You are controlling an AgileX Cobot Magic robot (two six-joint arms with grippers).
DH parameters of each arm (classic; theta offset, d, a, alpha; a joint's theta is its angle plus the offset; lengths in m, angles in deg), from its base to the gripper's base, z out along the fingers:
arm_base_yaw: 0 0.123 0 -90
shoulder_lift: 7.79 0 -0.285 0
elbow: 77.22 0 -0.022 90
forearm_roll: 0 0.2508 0 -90
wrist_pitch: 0 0 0.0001 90
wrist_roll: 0 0.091 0 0
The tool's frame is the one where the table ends.
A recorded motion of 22 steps. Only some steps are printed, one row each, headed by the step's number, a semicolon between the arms.
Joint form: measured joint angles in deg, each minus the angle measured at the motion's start. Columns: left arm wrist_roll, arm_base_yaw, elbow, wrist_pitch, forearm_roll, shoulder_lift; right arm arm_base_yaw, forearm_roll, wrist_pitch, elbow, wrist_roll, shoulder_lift.
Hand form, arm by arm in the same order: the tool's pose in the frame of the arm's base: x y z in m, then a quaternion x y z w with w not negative. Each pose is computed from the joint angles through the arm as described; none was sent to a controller.
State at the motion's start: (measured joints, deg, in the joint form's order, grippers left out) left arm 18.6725 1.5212 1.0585 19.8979 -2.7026 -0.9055; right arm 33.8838 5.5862 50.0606 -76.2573 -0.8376 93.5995
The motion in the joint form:
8: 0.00 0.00 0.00 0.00 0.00 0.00; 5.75 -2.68 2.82 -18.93 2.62 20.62
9: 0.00 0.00 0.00 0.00 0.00 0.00; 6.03 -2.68 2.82 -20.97 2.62 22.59
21: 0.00 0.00 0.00 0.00 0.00 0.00; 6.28 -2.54 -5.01 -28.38 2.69 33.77
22: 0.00 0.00 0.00 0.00 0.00 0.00; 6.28 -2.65 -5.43 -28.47 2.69 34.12
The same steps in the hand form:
8: 0.0530 -0.0001 0.1765 0.10574 0.78648 0.08707 0.60223; 0.3329 0.2805 0.2415 -0.30733 0.93008 0.09210 0.17896
9: 0.0530 -0.0001 0.1765 0.10574 0.78648 0.08707 0.60223; 0.3379 0.2875 0.2365 -0.30957 0.92920 0.09276 0.17929
21: 0.0530 -0.0001 0.1765 0.10574 0.78648 0.08707 0.60223; 0.3716 0.3181 0.1876 -0.30576 0.92234 0.10548 0.21135
22: 0.0530 -0.0001 0.1765 0.10574 0.78648 0.08707 0.60223; 0.3727 0.3188 0.1854 -0.30601 0.92193 0.10513 0.21295

